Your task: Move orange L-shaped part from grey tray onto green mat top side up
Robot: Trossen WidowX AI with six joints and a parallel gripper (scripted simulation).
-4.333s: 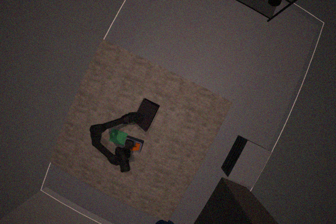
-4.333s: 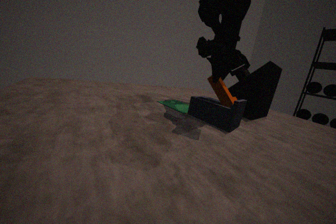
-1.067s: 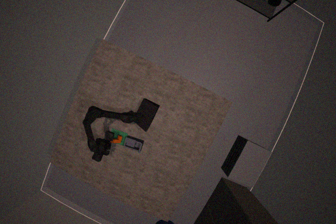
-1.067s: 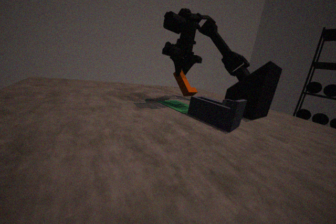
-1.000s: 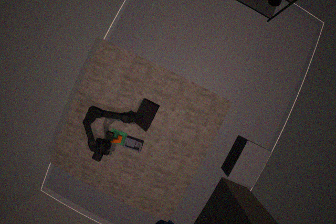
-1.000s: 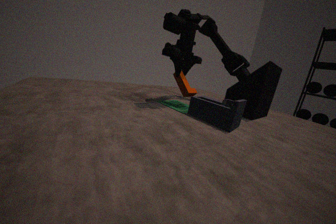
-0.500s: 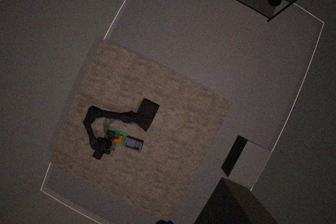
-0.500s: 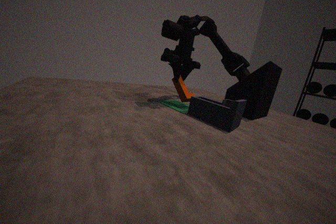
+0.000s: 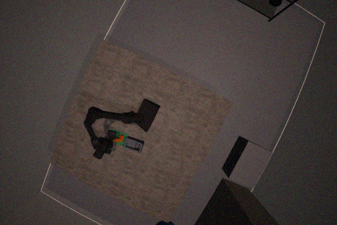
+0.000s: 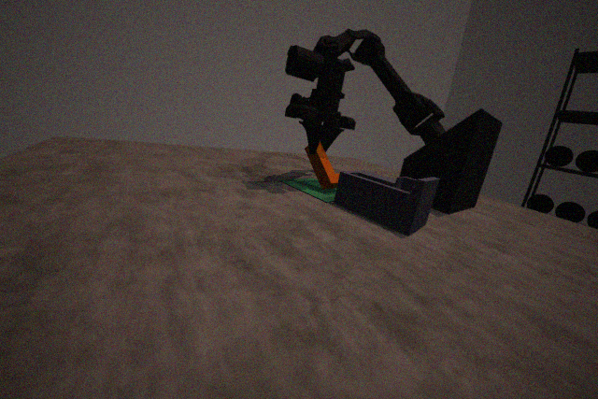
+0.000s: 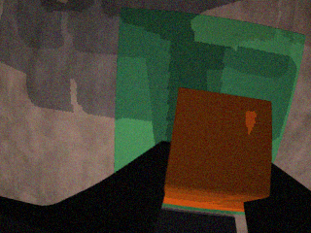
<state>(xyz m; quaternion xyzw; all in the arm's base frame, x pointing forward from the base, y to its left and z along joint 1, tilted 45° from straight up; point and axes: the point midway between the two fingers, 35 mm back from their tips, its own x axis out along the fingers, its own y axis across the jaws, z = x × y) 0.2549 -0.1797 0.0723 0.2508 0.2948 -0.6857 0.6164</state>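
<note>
Right now my gripper tip is 30 mm to the right of the orange L-shaped part, 30 mm above it and 20 mm past it. The rest, counted from my gripper tip: green mat (90 mm below, 20 mm to the left).
</note>
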